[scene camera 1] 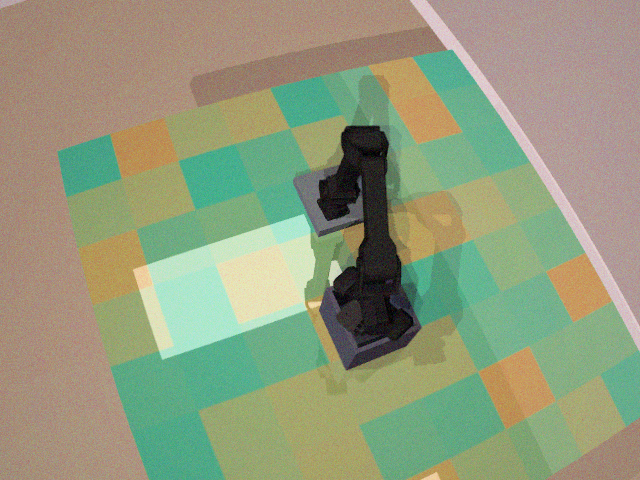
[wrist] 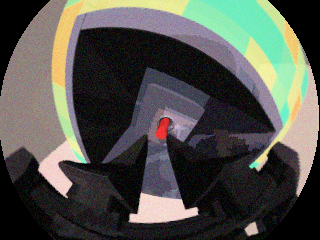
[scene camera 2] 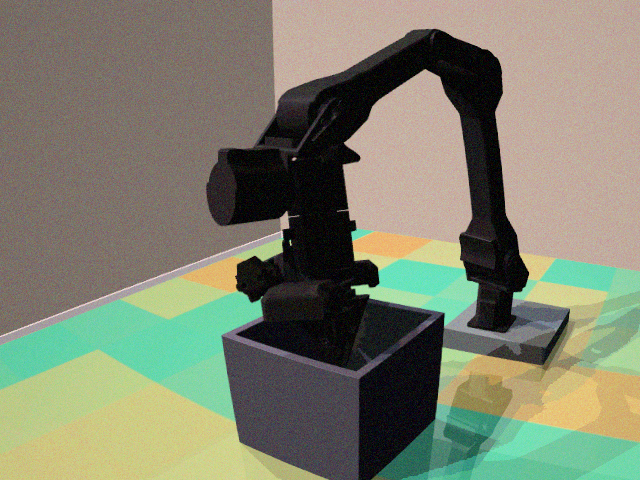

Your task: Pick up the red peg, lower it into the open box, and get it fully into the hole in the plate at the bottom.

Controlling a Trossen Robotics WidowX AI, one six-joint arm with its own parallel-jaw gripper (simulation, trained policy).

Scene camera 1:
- my gripper: 373,317
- dark box: 351,356
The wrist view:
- my gripper: 157,137
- dark box: 111,59
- grey plate: 159,103
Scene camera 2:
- my gripper: 337,371
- dark box: 288,404
